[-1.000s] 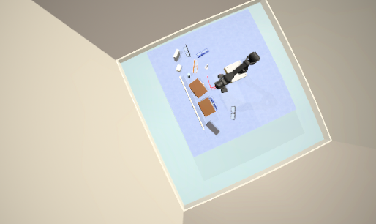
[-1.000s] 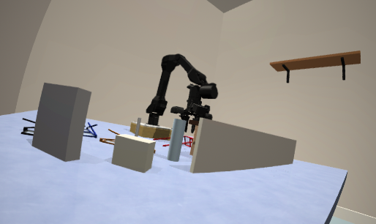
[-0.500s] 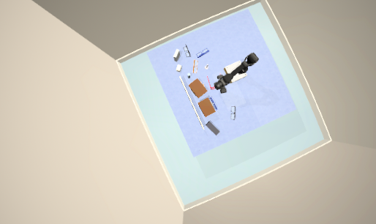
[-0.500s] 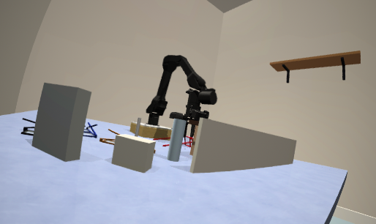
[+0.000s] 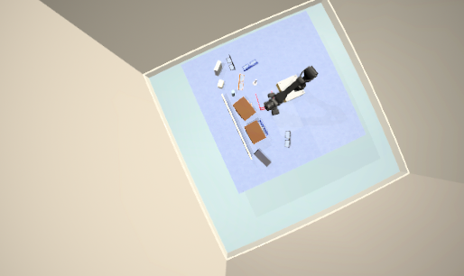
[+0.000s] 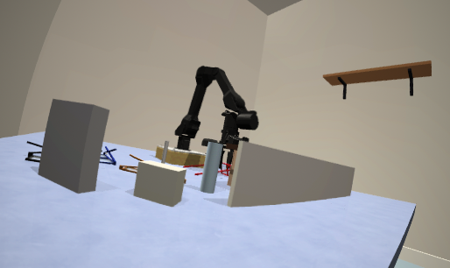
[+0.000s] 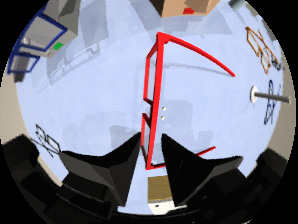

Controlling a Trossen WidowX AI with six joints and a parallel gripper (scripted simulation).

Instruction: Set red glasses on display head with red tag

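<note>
Now: gripper tip 220 mm short of the tan display head, 50 mm to the left of it and 40 mm below it. Also, from my gripper tip: tall grey block (460 mm to the right, 350 mm ahead, 30 mm above); beige box (370 mm ahead, 320 mm to the right); long beige wall (350 mm ahead, 90 mm to the left, 30 mm above).
</note>
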